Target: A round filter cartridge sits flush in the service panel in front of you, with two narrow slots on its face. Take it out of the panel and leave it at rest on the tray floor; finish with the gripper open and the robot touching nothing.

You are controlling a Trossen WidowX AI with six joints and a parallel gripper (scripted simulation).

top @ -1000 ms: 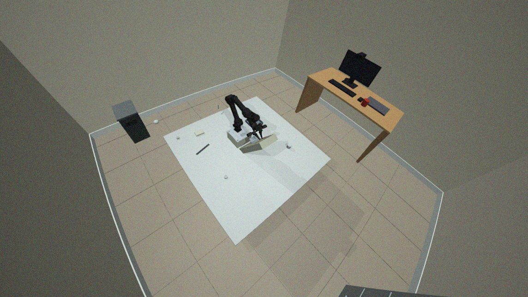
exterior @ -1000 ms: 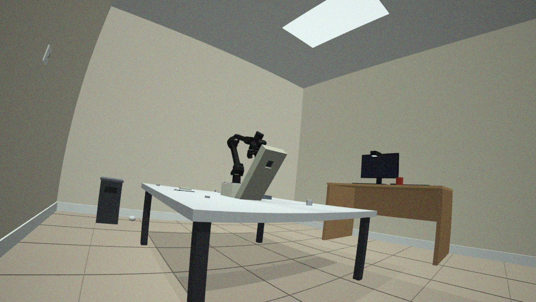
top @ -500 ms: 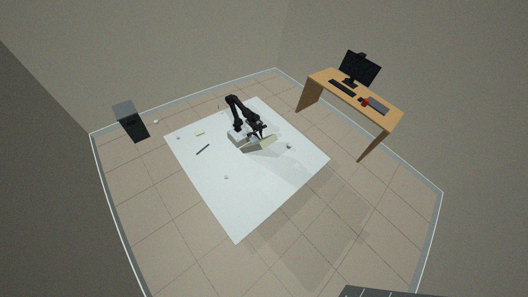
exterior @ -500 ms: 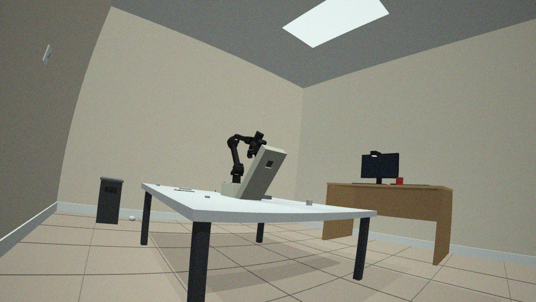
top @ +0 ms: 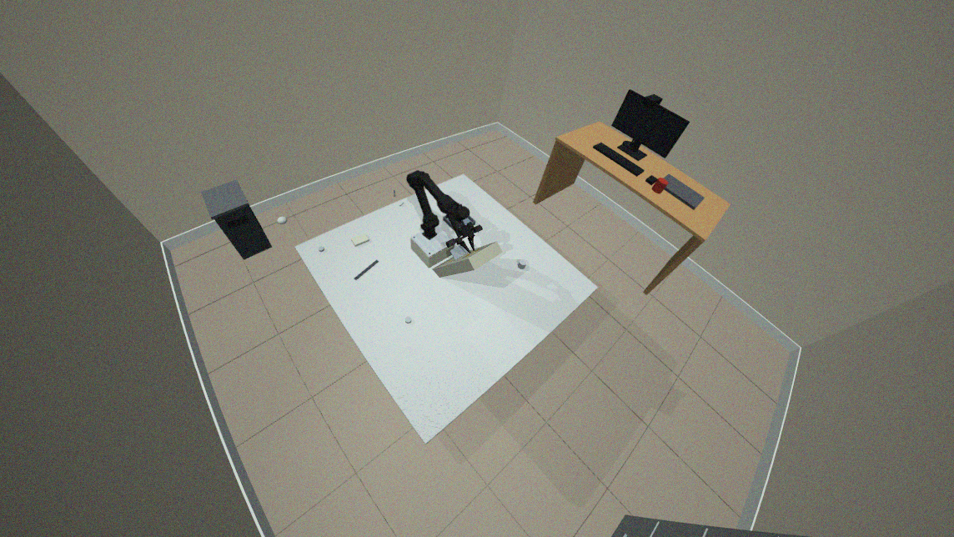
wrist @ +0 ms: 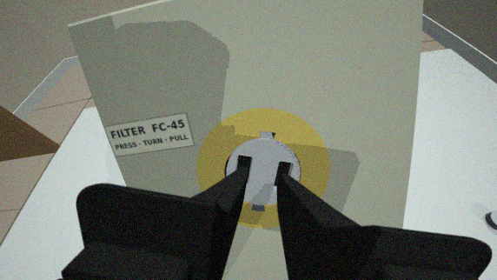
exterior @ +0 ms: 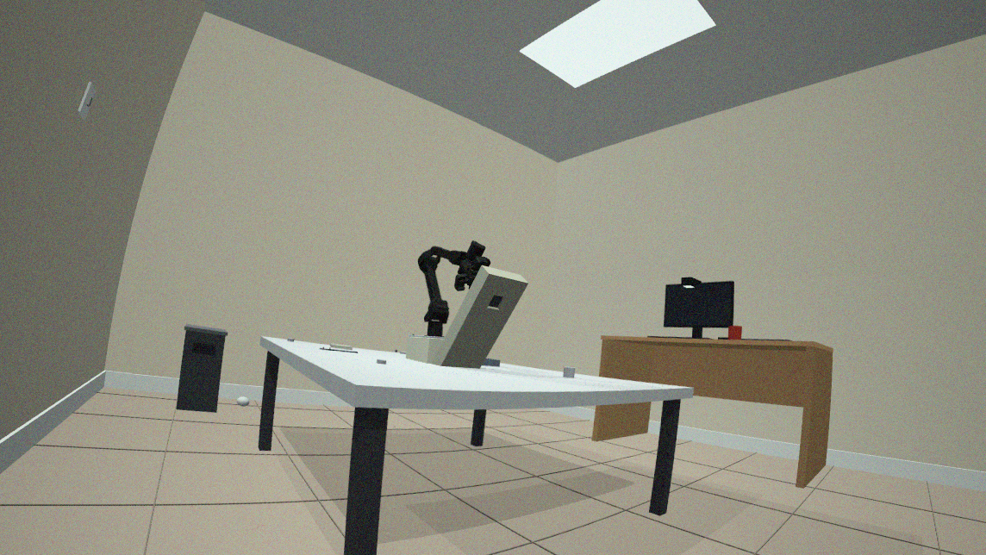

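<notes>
My gripper tip is now 20 mm short of the grey round filter cartridge and 10 mm above it. From my gripper tip the other things lie so: small beige block (650 mm behind, 240 mm to the right, 280 mm below); grey square tray (360 mm behind, 330 mm to the left, 280 mm below).
</notes>
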